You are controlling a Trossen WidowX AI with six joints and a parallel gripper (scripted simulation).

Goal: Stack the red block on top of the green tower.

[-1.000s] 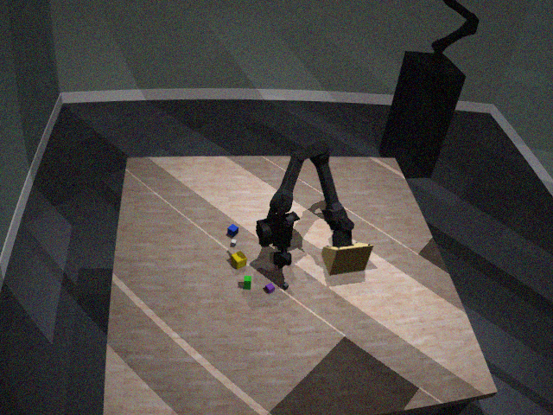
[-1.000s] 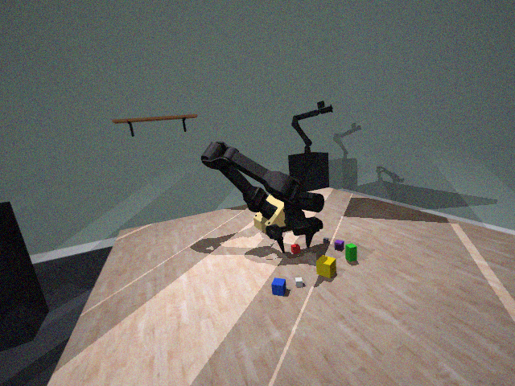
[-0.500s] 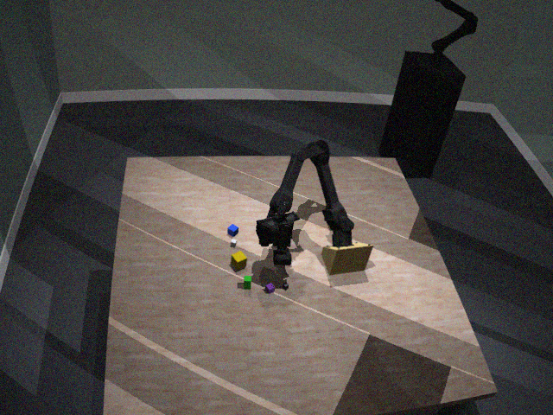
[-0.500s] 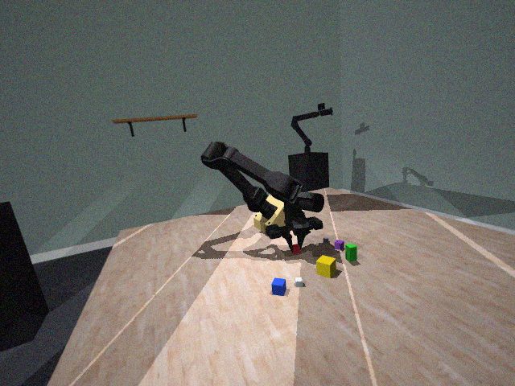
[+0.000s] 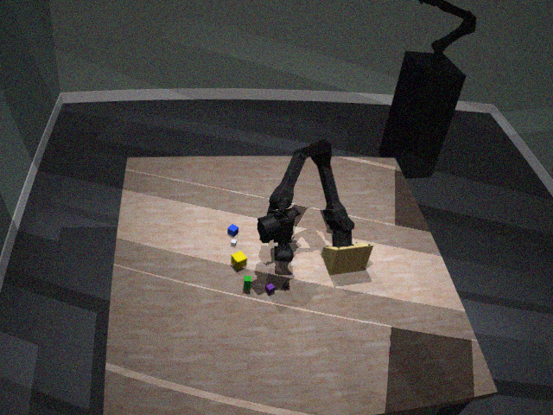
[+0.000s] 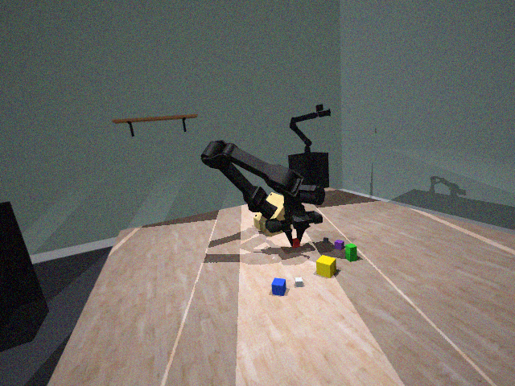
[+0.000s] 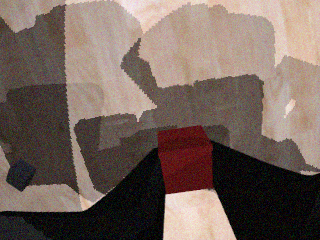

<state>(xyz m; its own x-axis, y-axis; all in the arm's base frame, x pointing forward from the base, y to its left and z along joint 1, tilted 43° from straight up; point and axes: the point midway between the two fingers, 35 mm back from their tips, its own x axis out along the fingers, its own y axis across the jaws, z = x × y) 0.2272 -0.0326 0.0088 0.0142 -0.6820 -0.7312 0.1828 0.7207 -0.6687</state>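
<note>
Now: the purple cube 7 cm ahead of my gripper tip, 14 cm to the left of it and 2 cm below it. Round my gripper tip: dark cube 1 cm ahead, 13 cm to the left, 2 cm below; red cube 1 cm above; yellow cube 15 cm ahead, 1 cm below.
</note>
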